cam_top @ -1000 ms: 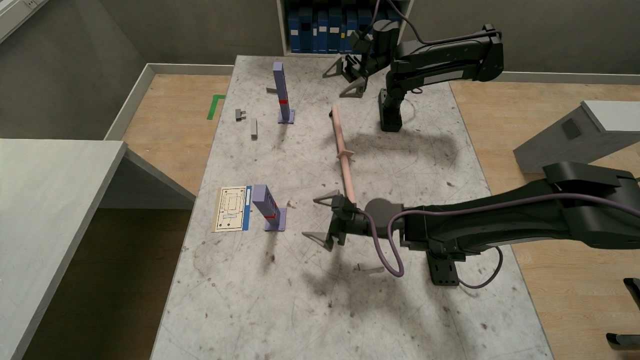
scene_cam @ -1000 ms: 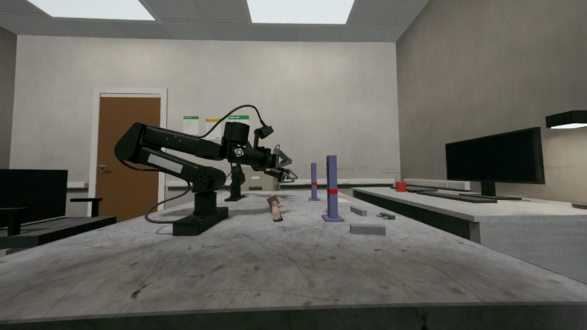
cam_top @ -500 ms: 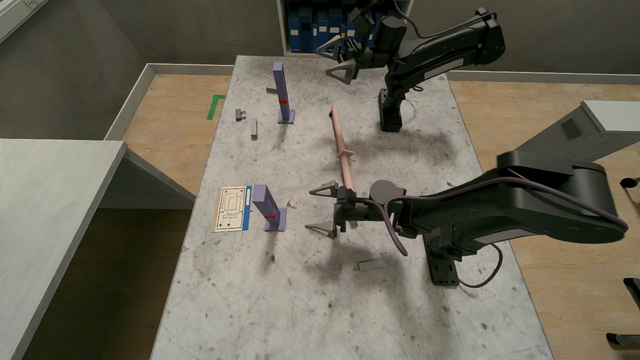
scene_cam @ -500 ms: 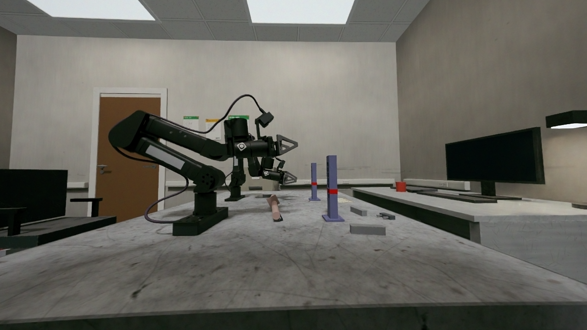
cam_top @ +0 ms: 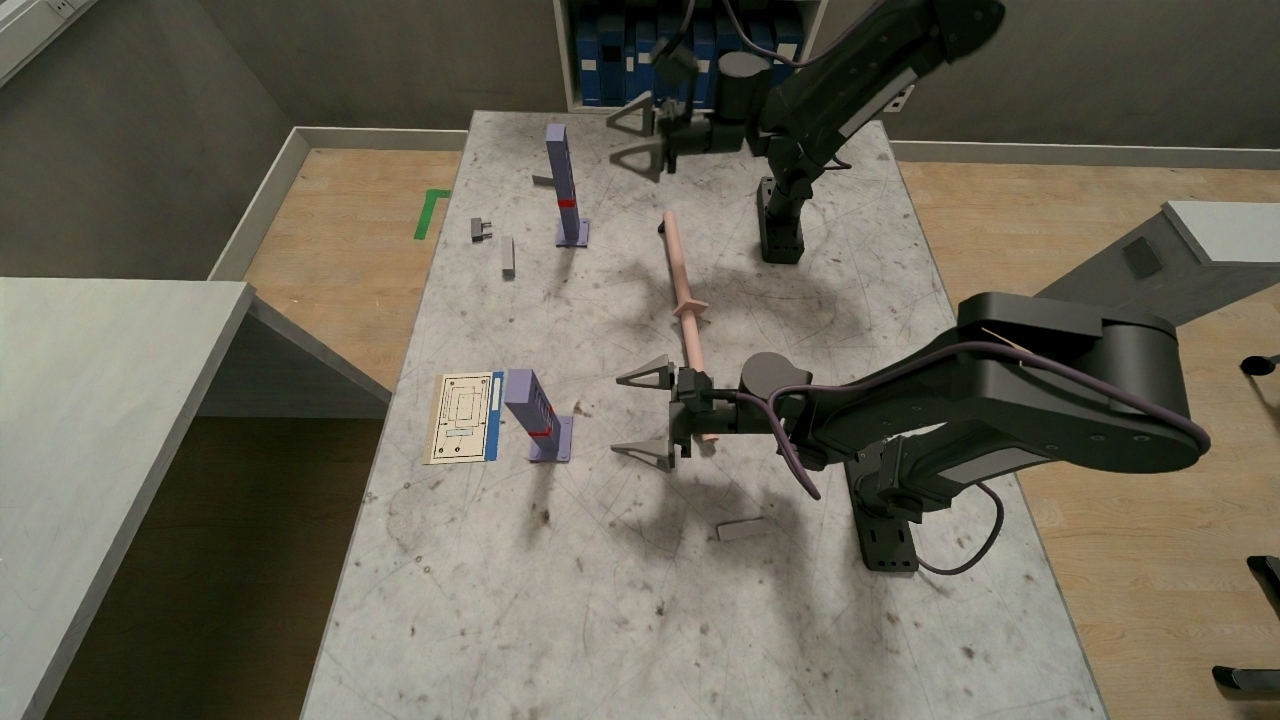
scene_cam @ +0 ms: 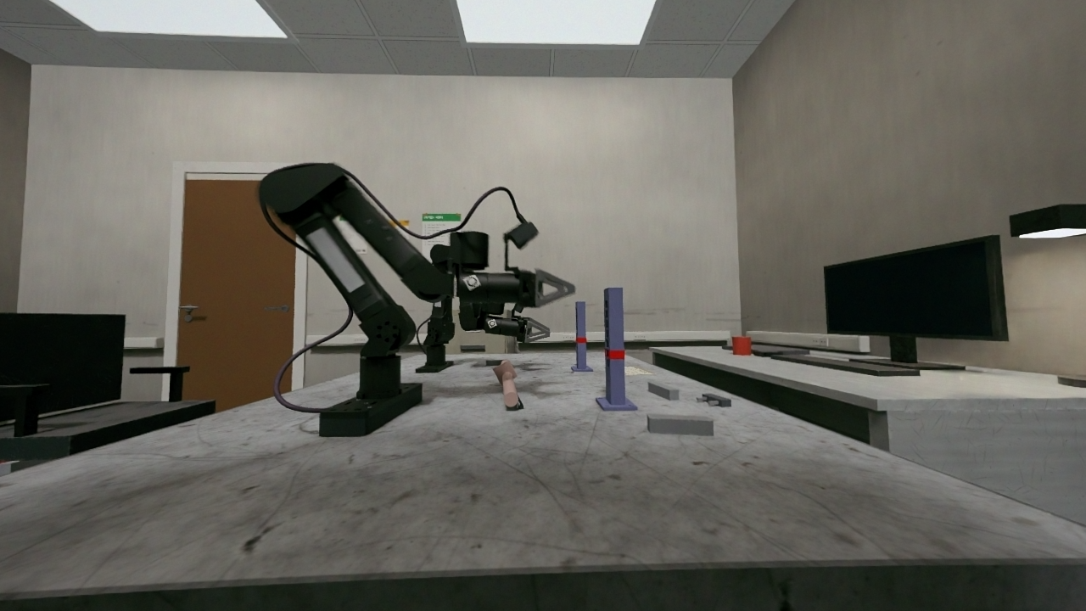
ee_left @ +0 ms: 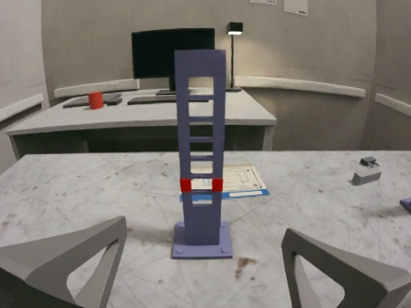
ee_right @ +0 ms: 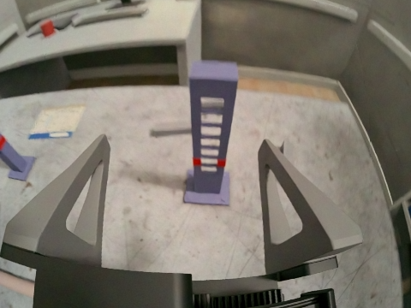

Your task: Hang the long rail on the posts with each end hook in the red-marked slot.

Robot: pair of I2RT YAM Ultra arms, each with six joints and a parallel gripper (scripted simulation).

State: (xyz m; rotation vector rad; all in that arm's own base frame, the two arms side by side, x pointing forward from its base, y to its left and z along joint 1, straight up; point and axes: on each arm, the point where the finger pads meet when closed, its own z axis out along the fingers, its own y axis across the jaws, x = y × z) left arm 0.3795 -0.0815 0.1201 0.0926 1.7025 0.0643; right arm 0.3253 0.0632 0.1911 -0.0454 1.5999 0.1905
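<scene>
My right gripper is now 10 cm past the pink rail, 20 cm to the right of it and 20 cm above it. From my right hand the other things lie so: grey part 27 cm ahead, 5 cm to the right, 21 cm below; then paper card 28 cm ahead, 34 cm to the left, 21 cm below.
Now: the pink rail 130 mm behind my left hand, 200 mm to the right of it and 100 mm below it. Round my left hand: grey part: 230 mm ahead, 450 mm to the right, 120 mm below; paper card: 240 mm ahead, 70 mm to the right, 120 mm below.
</scene>
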